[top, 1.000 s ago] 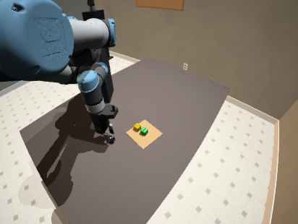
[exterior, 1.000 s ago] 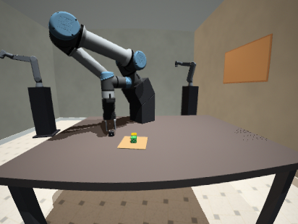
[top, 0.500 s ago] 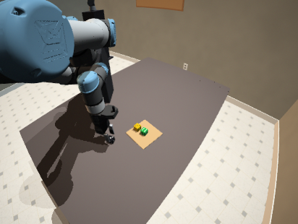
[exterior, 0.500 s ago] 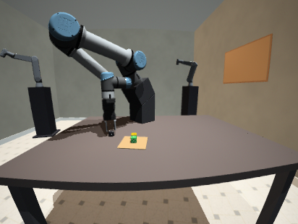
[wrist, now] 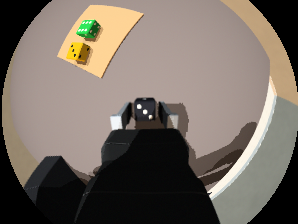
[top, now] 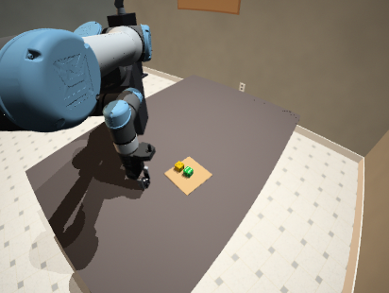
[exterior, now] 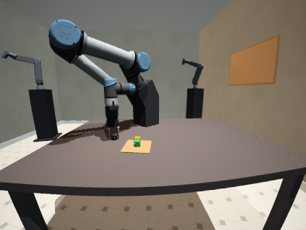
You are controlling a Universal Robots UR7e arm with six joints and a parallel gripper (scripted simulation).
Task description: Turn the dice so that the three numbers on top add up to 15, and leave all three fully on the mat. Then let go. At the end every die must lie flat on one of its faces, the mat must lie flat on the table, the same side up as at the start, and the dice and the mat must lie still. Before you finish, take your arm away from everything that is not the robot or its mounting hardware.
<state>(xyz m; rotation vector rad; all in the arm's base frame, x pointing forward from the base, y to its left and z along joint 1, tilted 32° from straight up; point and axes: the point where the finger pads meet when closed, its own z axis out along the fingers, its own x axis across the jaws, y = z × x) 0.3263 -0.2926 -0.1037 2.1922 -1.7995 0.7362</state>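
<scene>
My hand is 1 cm above the black die. Also, from my hand: yellow die: 13 cm to the left, 9 cm ahead, 1 cm below; green die: 13 cm ahead, 12 cm to the left, 1 cm below; tan mat: 13 cm ahead, 12 cm to the left, 3 cm below.
</scene>
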